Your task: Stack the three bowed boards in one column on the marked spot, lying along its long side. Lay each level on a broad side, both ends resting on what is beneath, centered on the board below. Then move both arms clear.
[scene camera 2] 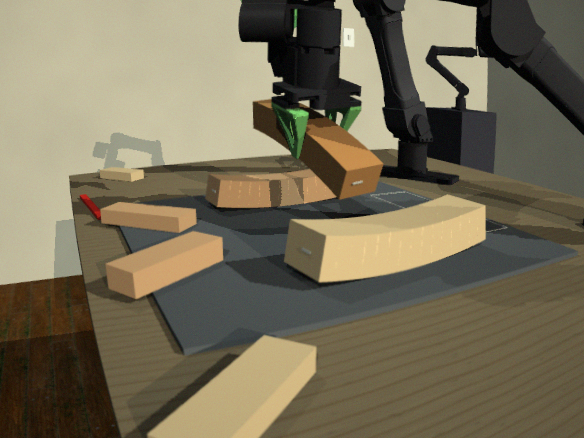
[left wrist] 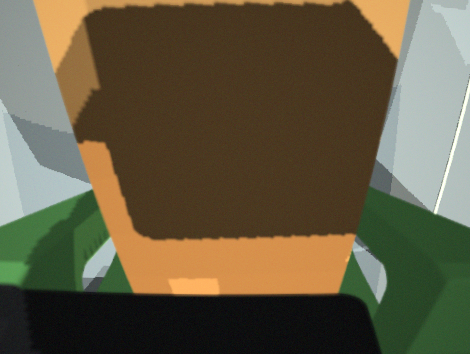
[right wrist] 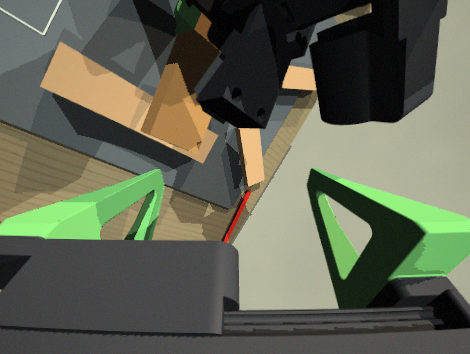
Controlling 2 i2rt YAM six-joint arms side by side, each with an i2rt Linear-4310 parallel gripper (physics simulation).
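Frame: origin at the left arm's base, x ahead, y left, z up, level; metres.
Where they show: left gripper, between the fingertips: [scene camera 2: 314, 154] [left wrist: 234, 177] [right wrist: 197, 45]; right gripper, between the fingertips: [right wrist: 235, 176]; right arm's base, origin of its link: [scene camera 2: 411, 176].
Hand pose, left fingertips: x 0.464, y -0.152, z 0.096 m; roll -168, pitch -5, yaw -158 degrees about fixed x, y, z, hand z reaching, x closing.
Observation:
After its pixels a point has its place.
An orange-brown bowed board [scene camera 2: 345, 150] {z 0.112, x 0.436, y -0.076 m} [left wrist: 240, 265] {z 0.141, x 0.465, y -0.147 m} [right wrist: 175, 110] {z 0.165, x 0.494, y -0.236 m} is held in the air by my left gripper [scene camera 2: 322, 142] {z 0.096, x 0.464, y -0.152 m}, across its width. It slants down toward the right in scene camera 2, partly over a light brown bowed board [scene camera 2: 250, 192] {z 0.033, x 0.550, y -0.208 m} [right wrist: 100, 85] {z 0.049, x 0.432, y -0.278 m} on the mat. Whether the two touch is not clear. A pale yellow bowed board [scene camera 2: 400, 245] {z 0.035, x 0.404, y 0.063 m} lies on the mat in front. The marked outline [scene camera 2: 387, 194] {z 0.007, x 0.318, y -0.290 m} [right wrist: 44, 34] {z 0.006, x 0.350, y -0.285 m} lies behind the pale board, partly hidden. My right gripper [right wrist: 235, 176] {z 0.280, x 0.525, y -0.248 m} is open and empty; scene camera 2 mostly hides it behind the left arm.
The dark mat [scene camera 2: 225, 310] {z 0.006, x 0.581, y 0.138 m} lies on the wooden table [scene camera 2: 450, 350] {z 0.000, x 0.406, y 0.224 m}. Small blocks [scene camera 2: 150, 215] {z 0.025, x 0.687, y -0.118 m} [scene camera 2: 165, 267] {z 0.025, x 0.640, y 0.078 m} [scene camera 2: 250, 390] {z 0.022, x 0.563, y 0.289 m} [scene camera 2: 122, 174] {z 0.014, x 0.815, y -0.506 m} lie at the left and front. A red bar [scene camera 2: 91, 206] {z 0.006, x 0.816, y -0.261 m} [right wrist: 237, 215] {z 0.006, x 0.811, y -0.262 m} lies near the left table edge. An arm base [scene camera 2: 412, 160] {z 0.039, x 0.219, y -0.455 m} stands at the back.

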